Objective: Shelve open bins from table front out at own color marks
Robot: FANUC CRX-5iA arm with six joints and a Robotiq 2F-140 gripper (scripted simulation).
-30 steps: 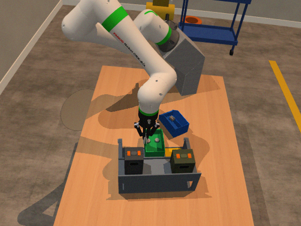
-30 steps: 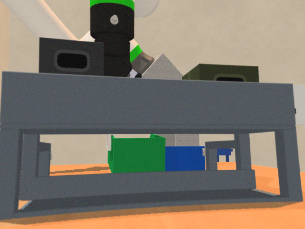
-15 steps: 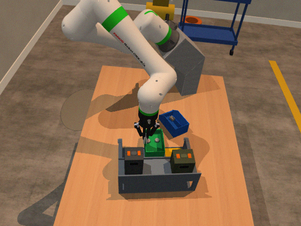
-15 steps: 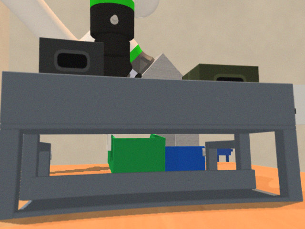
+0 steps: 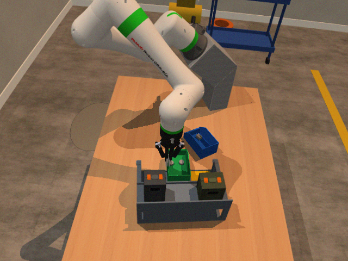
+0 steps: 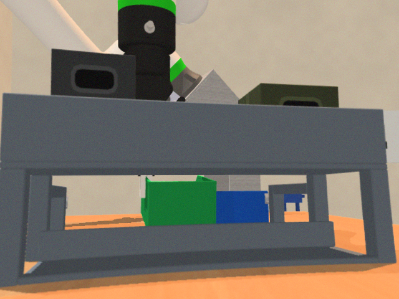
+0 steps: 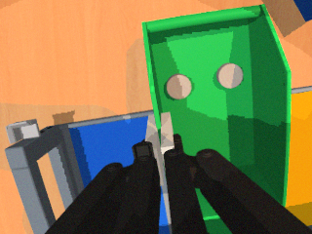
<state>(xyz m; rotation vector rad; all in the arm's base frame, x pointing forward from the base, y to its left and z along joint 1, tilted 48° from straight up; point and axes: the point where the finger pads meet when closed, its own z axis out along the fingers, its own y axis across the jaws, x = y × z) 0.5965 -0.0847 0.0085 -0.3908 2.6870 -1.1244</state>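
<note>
Right now the green bin is 50 mm to the left of my hand, 40 mm below it and 20 mm behind it. Also, from my hand: black box: 190 mm ahead, 60 mm above, 40 mm to the right; olive box: 190 mm to the left, 150 mm ahead, 50 mm above; blue bin: 210 mm behind, 150 mm to the left, 60 mm below.
</note>
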